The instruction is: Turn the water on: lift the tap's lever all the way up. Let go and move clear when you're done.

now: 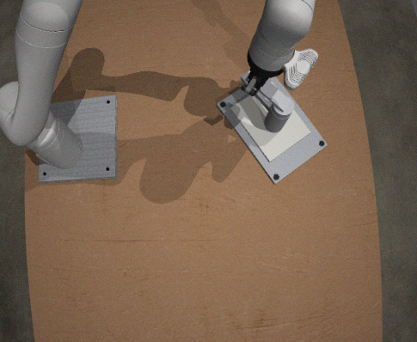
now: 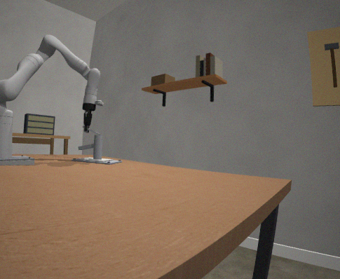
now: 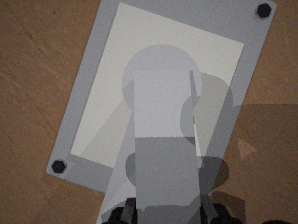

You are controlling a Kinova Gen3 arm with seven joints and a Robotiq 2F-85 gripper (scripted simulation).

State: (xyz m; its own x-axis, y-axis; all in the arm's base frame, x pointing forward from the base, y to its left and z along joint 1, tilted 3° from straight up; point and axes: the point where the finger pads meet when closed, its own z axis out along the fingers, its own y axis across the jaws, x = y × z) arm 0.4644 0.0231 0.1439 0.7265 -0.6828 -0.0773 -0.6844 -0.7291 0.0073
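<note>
Right now the flat lever is 20 mm ahead of my hand, 20 mm to the right of it and 10 mm below it. Also, from my hand: tap: 40 mm ahead, 30 mm to the right, 70 mm below.
</note>
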